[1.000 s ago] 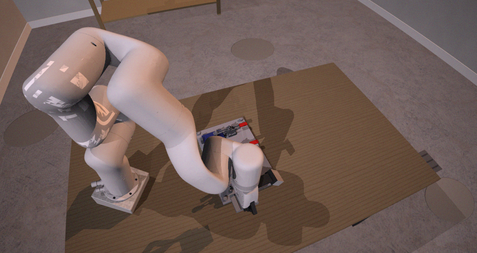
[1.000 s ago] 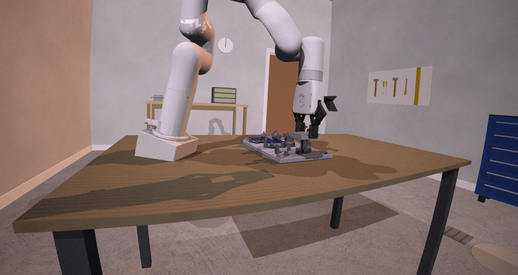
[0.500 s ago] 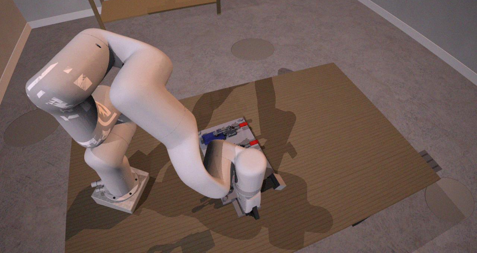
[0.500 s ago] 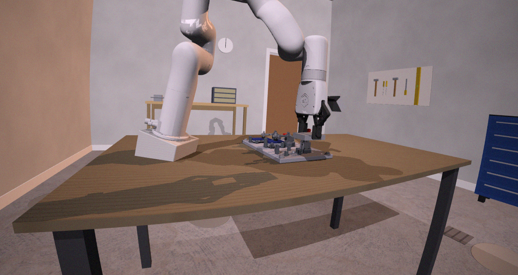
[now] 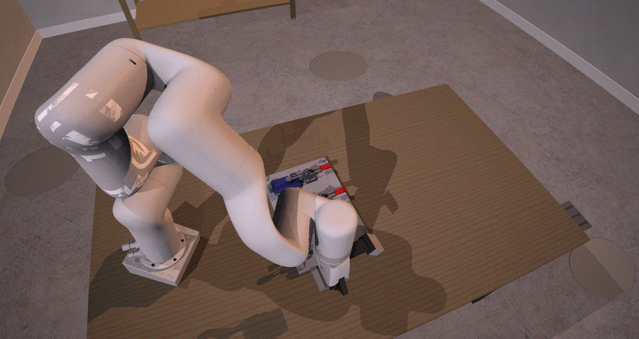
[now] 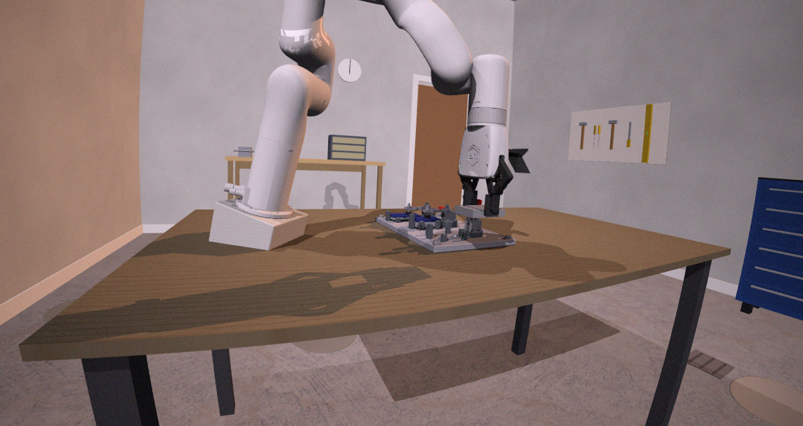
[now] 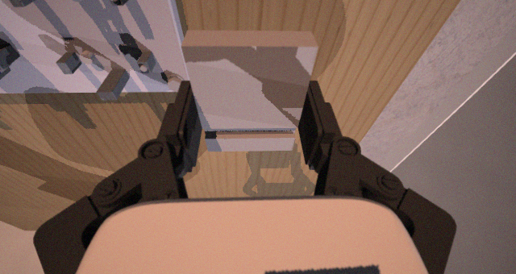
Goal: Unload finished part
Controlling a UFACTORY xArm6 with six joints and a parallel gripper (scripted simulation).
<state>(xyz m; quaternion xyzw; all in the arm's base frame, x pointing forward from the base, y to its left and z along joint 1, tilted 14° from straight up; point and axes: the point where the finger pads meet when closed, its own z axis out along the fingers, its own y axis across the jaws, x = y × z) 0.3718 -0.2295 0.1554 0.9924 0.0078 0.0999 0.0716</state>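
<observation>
The grey finished part lies 10 mm below my hand and 10 mm behind it. From my hand the other things lie so: blue blank: 340 mm to the left, 90 mm below; then grey fixture plate: 230 mm to the left, 100 mm below, 60 mm ahead.
</observation>
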